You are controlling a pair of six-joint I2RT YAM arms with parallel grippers.
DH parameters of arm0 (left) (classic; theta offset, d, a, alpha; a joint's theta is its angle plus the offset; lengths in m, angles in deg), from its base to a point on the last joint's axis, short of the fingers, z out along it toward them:
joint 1: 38.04 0.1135 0.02 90
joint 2: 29.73 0 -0.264 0
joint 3: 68.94 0 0.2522 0
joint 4: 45.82 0 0.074 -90
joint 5: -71.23 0 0 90
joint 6: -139.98 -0.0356 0 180
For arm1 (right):
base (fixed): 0 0 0 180
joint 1: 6.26 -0.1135 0.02 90
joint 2: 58.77 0 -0.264 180
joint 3: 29.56 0 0.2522 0
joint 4: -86.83 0 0.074 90
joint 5: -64.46 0 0 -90
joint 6: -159.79 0.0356 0 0
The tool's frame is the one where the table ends.
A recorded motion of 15 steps. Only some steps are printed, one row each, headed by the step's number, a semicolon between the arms.
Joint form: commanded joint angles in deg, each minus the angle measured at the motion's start. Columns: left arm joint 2, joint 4, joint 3, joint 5, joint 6, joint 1; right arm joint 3, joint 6, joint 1, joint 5, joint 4, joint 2.
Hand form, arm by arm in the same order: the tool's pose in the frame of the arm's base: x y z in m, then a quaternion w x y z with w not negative. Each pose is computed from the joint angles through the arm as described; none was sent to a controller.
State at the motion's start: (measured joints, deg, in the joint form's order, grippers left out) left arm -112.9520 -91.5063 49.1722 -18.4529 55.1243 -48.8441; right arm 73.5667 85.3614 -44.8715 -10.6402 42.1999 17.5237
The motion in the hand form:
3: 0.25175 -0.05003 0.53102 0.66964 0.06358 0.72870 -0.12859; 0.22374 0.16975 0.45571 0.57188 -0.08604 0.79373 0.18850
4: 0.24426 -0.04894 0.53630 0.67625 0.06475 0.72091 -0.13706; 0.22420 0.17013 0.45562 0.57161 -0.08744 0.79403 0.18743
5: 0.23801 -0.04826 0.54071 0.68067 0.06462 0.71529 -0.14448; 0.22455 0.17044 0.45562 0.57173 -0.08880 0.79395 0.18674
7: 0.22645 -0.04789 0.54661 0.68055 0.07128 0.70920 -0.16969; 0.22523 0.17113 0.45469 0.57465 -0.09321 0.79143 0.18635
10: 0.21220 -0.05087 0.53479 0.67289 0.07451 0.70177 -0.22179; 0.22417 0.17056 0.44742 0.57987 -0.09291 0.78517 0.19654
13: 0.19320 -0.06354 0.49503 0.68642 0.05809 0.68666 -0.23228; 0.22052 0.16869 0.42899 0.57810 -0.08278 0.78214 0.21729
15: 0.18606 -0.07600 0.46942 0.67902 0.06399 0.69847 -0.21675; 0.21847 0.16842 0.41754 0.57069 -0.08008 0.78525 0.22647
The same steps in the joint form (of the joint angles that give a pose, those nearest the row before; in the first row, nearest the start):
3: 6.45 -0.19 0.50 -5.66 0.36 0.30; 0.03 0.55 -0.33 -0.96 0.42 -0.90
4: 7.38 -0.09 0.76 -6.44 0.89 0.35; 0.14 0.38 -0.32 -0.98 0.35 -0.76
5: 8.06 -0.23 1.15 -6.97 1.47 0.32; 0.22 0.22 -0.33 -1.01 0.36 -0.67
7: 9.30 -1.18 1.74 -9.53 2.97 0.27; -0.23 -0.40 -0.33 -1.19 1.19 -0.70
10: 13.92 2.33 -5.22 -13.23 7.09 -0.59; -3.56 -0.18 -0.28 -1.91 4.47 -2.01
13: 22.97 12.99 -22.26 -6.76 9.04 -6.28; -10.26 1.95 -0.32 -2.96 9.38 -4.65
15: 26.08 14.94 -29.31 -1.19 7.34 -11.26; -13.51 3.14 -0.46 -3.66 11.02 -5.77

